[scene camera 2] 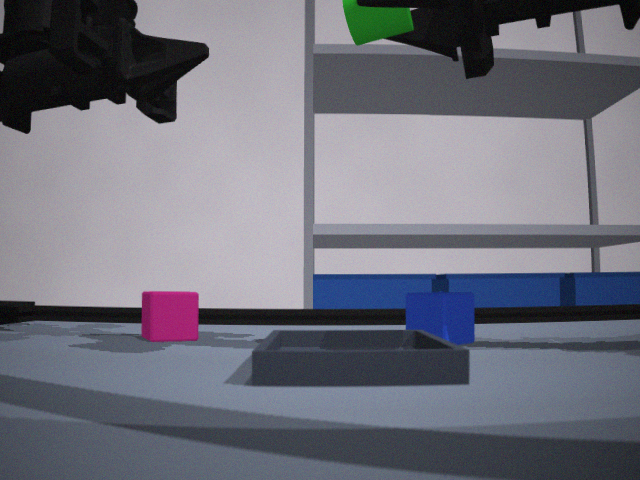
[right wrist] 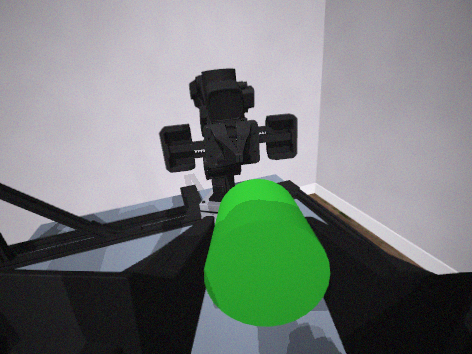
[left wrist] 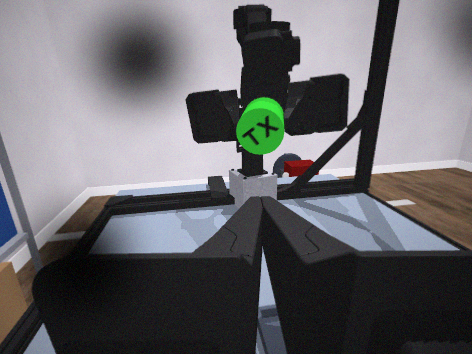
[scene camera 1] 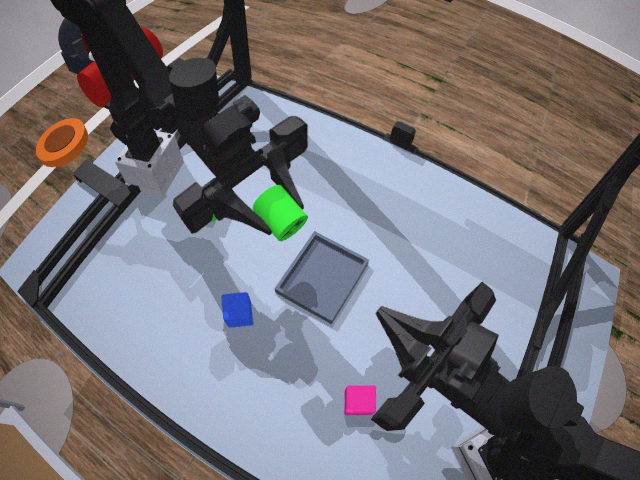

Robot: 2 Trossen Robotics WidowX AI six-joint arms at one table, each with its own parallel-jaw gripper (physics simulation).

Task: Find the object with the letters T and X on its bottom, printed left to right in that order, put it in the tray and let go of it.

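Note:
A green cylinder is held in the air between the fingers of my right gripper. Its end face in the left wrist view shows the black letters T and X, T at the lower left and X at the upper right. In scene camera 1 it appears up and left of the grey tray, which is empty. My left gripper is shut and empty, raised above the table, facing the cylinder's lettered end.
A blue cube lies left of the tray in scene camera 1. A pink cube lies near my left gripper's arm. A bit of a green thing shows beneath my right gripper. Black frame bars edge the table.

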